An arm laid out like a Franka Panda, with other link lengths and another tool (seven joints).
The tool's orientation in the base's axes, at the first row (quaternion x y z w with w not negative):
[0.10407 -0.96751 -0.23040 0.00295]
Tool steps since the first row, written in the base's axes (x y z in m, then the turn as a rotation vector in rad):
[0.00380 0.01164 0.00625 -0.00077 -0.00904 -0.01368]
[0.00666 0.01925 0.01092 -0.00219 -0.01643 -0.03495]
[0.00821 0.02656 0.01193 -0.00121 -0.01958 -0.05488]
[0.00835 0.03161 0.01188 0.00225 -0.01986 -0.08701]
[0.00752 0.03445 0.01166 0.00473 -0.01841 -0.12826]
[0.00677 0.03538 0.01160 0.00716 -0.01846 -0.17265]
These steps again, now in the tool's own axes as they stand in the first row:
[-0.00634 0.01218 -0.00061 0.00316 -0.01384 0.00824]
[-0.01088 0.02033 -0.00155 0.00695 -0.02949 0.02404]
[-0.01392 0.02685 0.00072 0.00747 -0.04134 0.04040]
[-0.01508 0.03120 0.00301 0.00550 -0.05662 0.06881]
[-0.01483 0.03375 0.00451 0.00452 -0.07426 0.10619]
[-0.01429 0.03468 0.00502 0.00403 -0.09461 0.14571]

